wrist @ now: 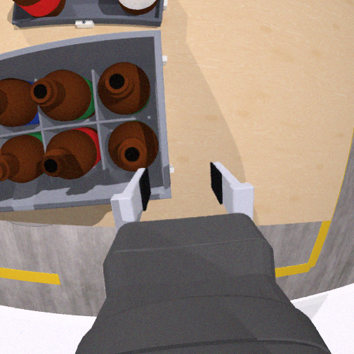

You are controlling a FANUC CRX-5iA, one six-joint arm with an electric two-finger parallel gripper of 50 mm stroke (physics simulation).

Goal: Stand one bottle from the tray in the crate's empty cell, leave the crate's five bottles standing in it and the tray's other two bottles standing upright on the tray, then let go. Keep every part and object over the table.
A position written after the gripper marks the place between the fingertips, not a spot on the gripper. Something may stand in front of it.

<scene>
In view: the gripper (179, 177), a bottle (133, 144), a bottle (123, 88), a bottle (63, 95) and a bottle (69, 154).
</scene>
